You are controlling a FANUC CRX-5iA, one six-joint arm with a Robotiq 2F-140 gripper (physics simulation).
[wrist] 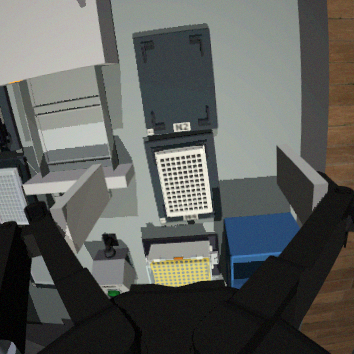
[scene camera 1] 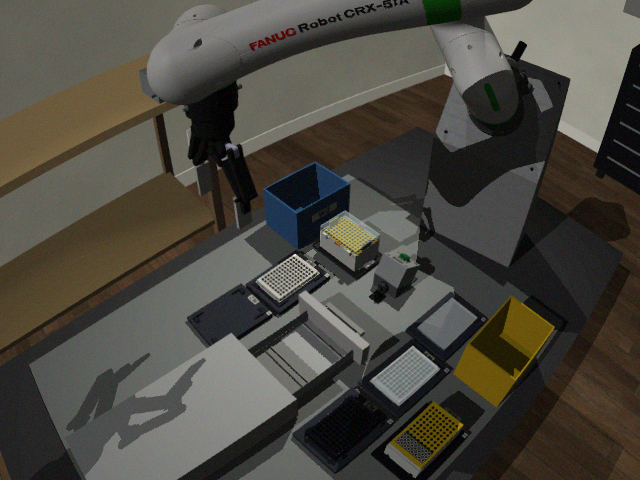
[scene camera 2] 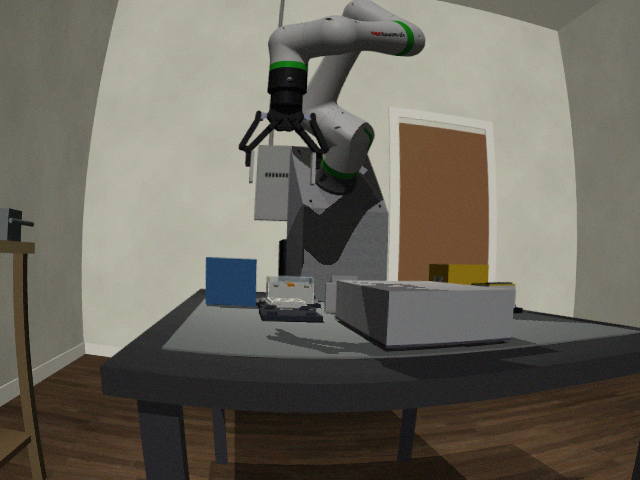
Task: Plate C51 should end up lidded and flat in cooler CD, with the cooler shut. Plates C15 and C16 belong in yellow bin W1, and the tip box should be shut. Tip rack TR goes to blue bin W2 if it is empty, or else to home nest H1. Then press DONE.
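Places are measured from the arm's base along level axes (x down, y right, z back), in centimetres.
Pixels of known places: gripper, fingertip midpoint: (wrist: 188, 172) (scene camera 1: 224, 207) (scene camera 2: 281, 183); arm's base at its link origin: (scene camera 2: 334, 179).
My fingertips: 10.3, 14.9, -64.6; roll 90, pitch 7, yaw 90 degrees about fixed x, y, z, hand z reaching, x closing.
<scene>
For each thing: its top centre in the pictures, then the offset to it from my fingertips, as dx, dy, dz.
- white plate at its top centre: (wrist: 184, 184) (scene camera 1: 287, 275) (scene camera 2: 285, 299) +26.0, -1.4, +12.3
- paler plate at its top centre: (scene camera 1: 406, 373) (wrist: 5, 199) +26.0, -38.6, +16.2
- black plate at its top centre: (scene camera 1: 344, 425) +26.0, -40.3, -1.5
- tip box at its top centre: (wrist: 180, 281) (scene camera 1: 350, 229) (scene camera 2: 289, 276) +20.9, -2.0, +30.2
- yellow rack at its top centre: (scene camera 1: 428, 432) (scene camera 2: 493, 281) +21.0, -53.2, +7.9
- blue bin at its top centre: (wrist: 268, 292) (scene camera 1: 306, 185) (scene camera 2: 231, 258) +16.7, +13.8, +28.8
- yellow bin at its top centre: (scene camera 1: 513, 335) (scene camera 2: 458, 264) +16.7, -50.6, +34.8
- translucent lid at its top centre: (scene camera 1: 448, 322) (wrist: 41, 263) +26.7, -34.7, +33.2
- Nest N2 at its top centre: (wrist: 176, 82) (scene camera 2: 288, 309) (scene camera 1: 228, 314) +26.9, -2.5, -4.9
My gripper (scene camera 1: 223, 198) (scene camera 2: 282, 173) (wrist: 188, 172) is open and empty, high above the table near the blue bin. A white plate (scene camera 1: 287, 277) (wrist: 184, 182) sits in a dark nest. A paler plate (scene camera 1: 405, 375) (wrist: 11, 196) and a black plate (scene camera 1: 346, 426) sit in other nests. Plate codes are unreadable. The white cooler (scene camera 1: 206, 413) (scene camera 2: 449, 315) (wrist: 50, 35) has its drawer (scene camera 1: 333, 328) (wrist: 80, 181) pulled out. The tip box (scene camera 1: 350, 240) (wrist: 181, 267) shows yellow tips; its clear lid's state is unclear. A yellow rack (scene camera 1: 431, 434) has grey-filled holes at one end. The blue bin (scene camera 1: 305, 206) (scene camera 2: 231, 281) (wrist: 262, 237) stands beside the tip box.
The yellow bin (scene camera 1: 504, 351) (scene camera 2: 467, 273) stands at the right in scene camera 1. A translucent lid (scene camera 1: 447, 322) lies in a nest beside it. Nest N2 (scene camera 1: 230, 315) (wrist: 175, 80) is bare. A grey box with a green button (scene camera 1: 404, 256) (wrist: 114, 293) stands near the tip box.
</scene>
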